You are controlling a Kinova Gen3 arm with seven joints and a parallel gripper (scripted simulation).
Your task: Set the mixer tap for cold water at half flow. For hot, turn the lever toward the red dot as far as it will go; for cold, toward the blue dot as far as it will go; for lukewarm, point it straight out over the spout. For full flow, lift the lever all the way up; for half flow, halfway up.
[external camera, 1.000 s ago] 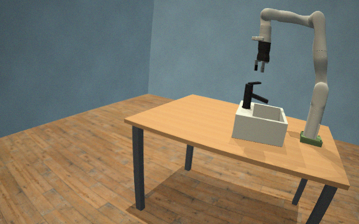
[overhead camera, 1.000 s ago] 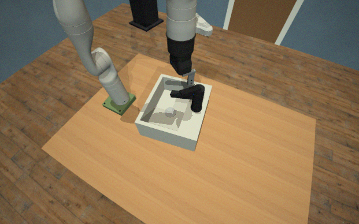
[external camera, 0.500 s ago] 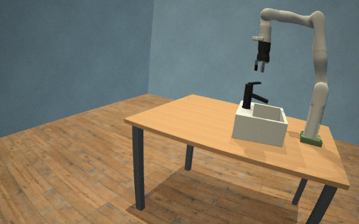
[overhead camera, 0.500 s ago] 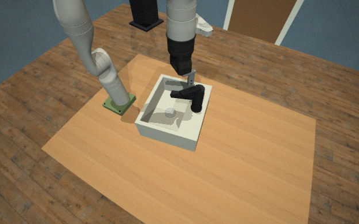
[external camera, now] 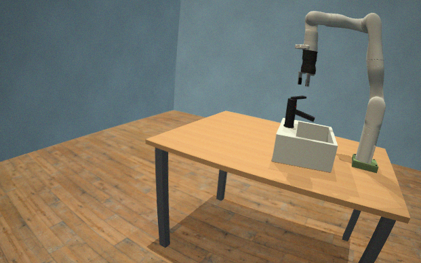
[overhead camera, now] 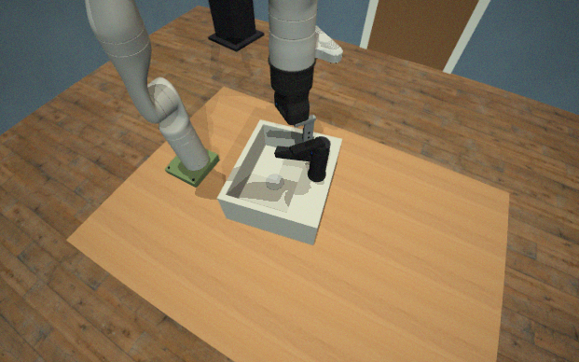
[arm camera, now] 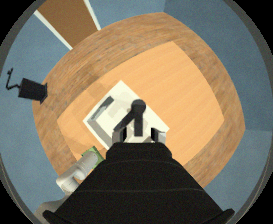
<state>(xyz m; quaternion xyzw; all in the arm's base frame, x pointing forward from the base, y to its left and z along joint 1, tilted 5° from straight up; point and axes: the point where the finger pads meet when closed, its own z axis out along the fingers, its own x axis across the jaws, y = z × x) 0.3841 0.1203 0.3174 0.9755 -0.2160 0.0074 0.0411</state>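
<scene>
Now: the lever 80 mm below my hand, 20 mm to the left of it and 10 mm ahead of it. Round my hand: black mixer tap (130 mm below, 40 mm to the left, 10 mm ahead); white basin (320 mm below, 80 mm behind, 20 mm to the left).
</scene>
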